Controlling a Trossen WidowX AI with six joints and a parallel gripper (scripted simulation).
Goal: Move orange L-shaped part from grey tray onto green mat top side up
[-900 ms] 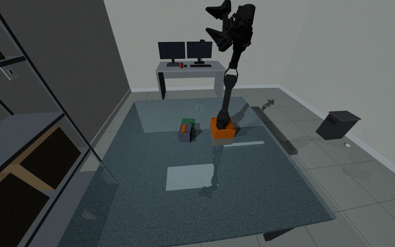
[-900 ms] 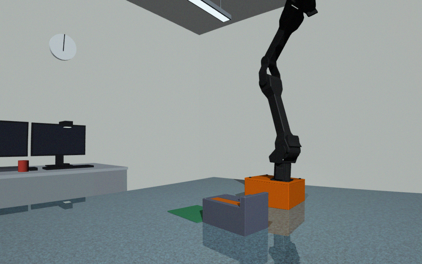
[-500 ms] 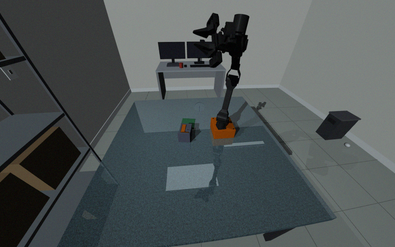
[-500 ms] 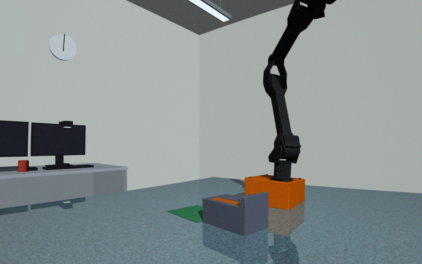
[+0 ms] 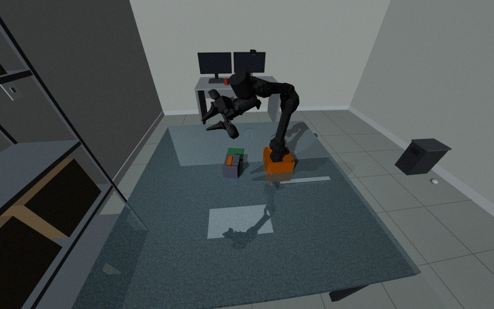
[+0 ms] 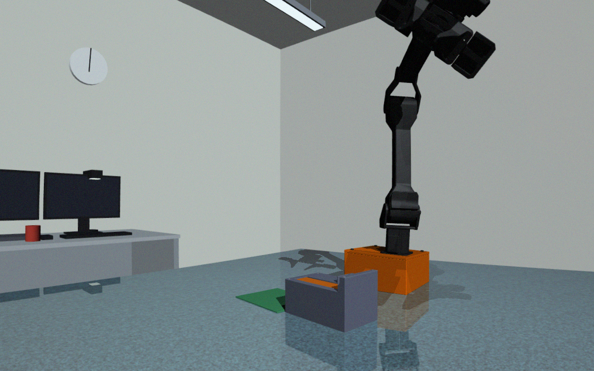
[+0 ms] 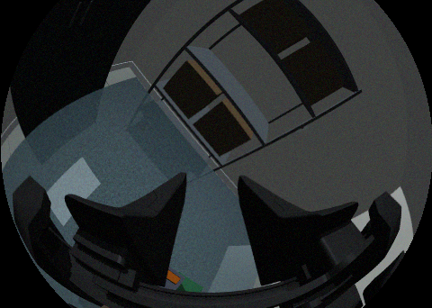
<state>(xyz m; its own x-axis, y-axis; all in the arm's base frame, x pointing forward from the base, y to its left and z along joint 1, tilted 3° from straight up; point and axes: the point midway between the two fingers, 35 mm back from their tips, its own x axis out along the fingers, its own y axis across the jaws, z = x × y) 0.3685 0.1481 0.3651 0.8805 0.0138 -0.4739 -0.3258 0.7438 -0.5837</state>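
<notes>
My gripper tip is 390 mm above the orange L-shaped part, 200 mm to the left of it and 110 mm past it. Round my gripper tip: green mat: 450 mm below, 360 mm to the right, 150 mm behind.
</notes>
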